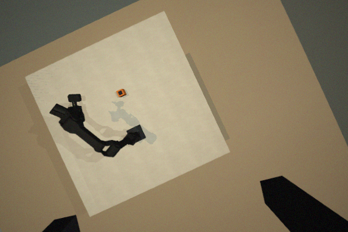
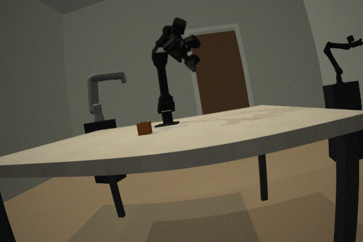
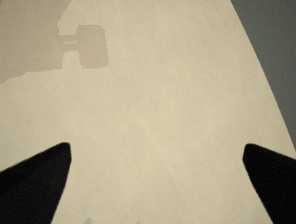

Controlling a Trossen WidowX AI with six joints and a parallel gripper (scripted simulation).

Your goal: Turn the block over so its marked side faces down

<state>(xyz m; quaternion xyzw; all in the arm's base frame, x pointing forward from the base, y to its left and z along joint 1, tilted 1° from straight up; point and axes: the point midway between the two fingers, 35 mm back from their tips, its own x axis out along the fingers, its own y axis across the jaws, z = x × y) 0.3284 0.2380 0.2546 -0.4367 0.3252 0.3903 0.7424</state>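
Now: the block 210 mm to the right of my gripper tip, 200 mm below it and 30 mm ahead of it.
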